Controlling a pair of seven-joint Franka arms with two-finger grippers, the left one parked.
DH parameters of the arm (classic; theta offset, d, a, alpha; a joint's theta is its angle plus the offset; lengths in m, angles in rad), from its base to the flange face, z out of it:
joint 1: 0 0.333 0 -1.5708
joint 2: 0 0 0 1.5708
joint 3: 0 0.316 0.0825 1.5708
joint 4: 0 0 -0.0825 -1.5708
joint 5: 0 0.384 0 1.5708
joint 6: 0 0 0.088 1.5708
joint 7: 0 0.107 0 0
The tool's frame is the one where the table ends.
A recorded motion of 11 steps. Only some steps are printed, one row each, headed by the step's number.
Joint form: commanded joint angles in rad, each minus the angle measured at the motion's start. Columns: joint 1, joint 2, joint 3, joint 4, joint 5, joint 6, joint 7.
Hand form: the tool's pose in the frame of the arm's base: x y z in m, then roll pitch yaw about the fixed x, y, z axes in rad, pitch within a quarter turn. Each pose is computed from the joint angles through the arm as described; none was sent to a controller.
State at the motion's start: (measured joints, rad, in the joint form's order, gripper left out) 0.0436 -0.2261 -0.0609 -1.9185 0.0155 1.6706 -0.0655
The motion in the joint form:
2: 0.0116 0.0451 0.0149 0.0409 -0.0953 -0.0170 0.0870
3: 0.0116 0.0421 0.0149 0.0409 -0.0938 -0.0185 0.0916
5: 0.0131 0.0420 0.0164 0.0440 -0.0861 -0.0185 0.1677
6: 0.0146 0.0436 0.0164 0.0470 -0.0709 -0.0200 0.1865
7: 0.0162 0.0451 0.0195 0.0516 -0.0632 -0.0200 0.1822
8: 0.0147 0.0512 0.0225 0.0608 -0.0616 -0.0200 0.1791
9: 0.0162 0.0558 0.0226 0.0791 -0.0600 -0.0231 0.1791
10: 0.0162 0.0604 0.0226 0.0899 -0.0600 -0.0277 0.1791
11: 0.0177 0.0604 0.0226 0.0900 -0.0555 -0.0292 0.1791
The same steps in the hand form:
2: 0.4991 -0.0050 0.5818 3.0697 0.0419 -0.0046
3: 0.4981 -0.0049 0.5832 3.0712 0.0401 -0.0094
5: 0.4983 -0.0026 0.5847 3.0760 0.0321 -0.0831
6: 0.4988 -0.0003 0.5851 3.0903 0.0327 -0.1018
7: 0.4995 0.0029 0.5865 3.0978 0.0306 -0.0935
8: 0.5016 0.0040 0.5878 3.0990 0.0277 -0.0892
9: 0.5037 0.0050 0.5940 3.1016 0.0174 -0.0879
10: 0.5051 0.0050 0.5964 3.1016 0.0157 -0.0882
11: 0.5049 0.0062 0.5963 3.1059 0.0176 -0.0871

